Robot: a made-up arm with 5 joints.
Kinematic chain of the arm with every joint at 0, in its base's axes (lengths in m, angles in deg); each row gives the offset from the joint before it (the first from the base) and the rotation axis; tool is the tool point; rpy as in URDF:
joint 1: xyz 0 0 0.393 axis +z
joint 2: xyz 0 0 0 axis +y
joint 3: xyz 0.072 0 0.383 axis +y
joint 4: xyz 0.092 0 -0.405 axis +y
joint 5: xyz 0.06 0 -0.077 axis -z
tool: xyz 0 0 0 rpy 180 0 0
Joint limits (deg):
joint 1: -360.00..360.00
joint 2: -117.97..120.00
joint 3: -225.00..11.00
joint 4: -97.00..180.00
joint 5: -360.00..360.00
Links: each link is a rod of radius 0.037 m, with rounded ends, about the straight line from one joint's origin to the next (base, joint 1, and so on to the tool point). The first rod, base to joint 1, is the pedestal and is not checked.
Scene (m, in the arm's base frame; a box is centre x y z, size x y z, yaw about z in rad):
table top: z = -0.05
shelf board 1: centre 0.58 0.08 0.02 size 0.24 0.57 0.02 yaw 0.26
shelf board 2: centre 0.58 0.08 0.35 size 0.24 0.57 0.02 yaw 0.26
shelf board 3: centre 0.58 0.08 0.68 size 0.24 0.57 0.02 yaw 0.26
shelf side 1: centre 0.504 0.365 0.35 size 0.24 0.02 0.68 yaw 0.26
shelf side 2: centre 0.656 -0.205 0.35 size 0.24 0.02 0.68 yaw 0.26
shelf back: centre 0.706 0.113 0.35 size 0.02 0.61 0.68 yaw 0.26
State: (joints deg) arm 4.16 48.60 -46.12 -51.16 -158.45
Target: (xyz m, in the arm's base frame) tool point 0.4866 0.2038 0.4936
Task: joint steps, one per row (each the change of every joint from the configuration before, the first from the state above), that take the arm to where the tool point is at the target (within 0.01 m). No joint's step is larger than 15 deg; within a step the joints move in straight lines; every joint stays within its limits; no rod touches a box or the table.
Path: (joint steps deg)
1: -2.51 -2.53 11.89 -1.38 0.00
2: -2.51 -2.54 11.89 -1.38 0.00
3: 7.10 -12.66 2.30 -3.92 0.00
4: 7.11 -12.66 2.30 -3.92 0.00
5: 7.11 -12.66 2.30 -3.92 0.00
6: 7.10 -12.66 2.30 -3.92 0.00
7: -1.61 7.48 -10.50 3.41 0.00
8: -1.61 7.47 -10.50 3.41 0.00
9: -1.61 7.48 -10.51 3.41 0.00

